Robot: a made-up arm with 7 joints.
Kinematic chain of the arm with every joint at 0, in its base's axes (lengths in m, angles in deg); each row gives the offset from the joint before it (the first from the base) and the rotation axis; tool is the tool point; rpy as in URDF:
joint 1: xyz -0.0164 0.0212 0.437 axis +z
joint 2: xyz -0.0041 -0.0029 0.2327 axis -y
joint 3: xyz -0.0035 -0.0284 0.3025 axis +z
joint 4: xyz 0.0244 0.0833 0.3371 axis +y
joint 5: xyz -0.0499 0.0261 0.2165 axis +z
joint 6: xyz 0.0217 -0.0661 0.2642 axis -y
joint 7: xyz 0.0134 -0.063 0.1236 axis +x
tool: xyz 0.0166 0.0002 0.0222 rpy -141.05 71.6 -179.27
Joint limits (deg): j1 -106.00..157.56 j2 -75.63..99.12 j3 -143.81..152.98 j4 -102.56..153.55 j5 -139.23..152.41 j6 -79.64..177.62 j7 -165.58..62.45
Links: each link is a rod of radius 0.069 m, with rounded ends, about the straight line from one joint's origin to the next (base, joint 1, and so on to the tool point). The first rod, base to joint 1, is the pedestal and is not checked.
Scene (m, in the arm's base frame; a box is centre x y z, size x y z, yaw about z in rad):
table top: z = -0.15
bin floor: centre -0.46 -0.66 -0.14 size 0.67 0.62 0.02 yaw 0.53
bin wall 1: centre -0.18 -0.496 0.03 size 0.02 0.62 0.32 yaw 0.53
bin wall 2: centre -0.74 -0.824 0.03 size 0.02 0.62 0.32 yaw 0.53
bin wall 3: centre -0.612 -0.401 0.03 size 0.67 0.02 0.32 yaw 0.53
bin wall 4: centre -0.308 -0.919 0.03 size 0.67 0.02 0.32 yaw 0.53
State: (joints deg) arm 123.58 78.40 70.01 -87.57 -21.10 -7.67 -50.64
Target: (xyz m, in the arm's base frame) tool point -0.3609 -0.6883 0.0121
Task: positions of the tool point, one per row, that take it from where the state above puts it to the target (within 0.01 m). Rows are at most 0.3 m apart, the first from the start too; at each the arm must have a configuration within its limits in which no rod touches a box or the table.
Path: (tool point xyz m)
1: 0.7457 -0.4168 0.5598
2: 0.5860 -0.5947 0.5096
3: 0.3768 -0.7237 0.4672
4: 0.1344 -0.7877 0.4341
5: -0.1199 -0.7767 0.4113
6: -0.3609 -0.6883 0.3996
7: -0.3744 -0.7092 0.2760
8: -0.3745 -0.7095 0.1451
9: -0.3609 -0.6883 0.0121

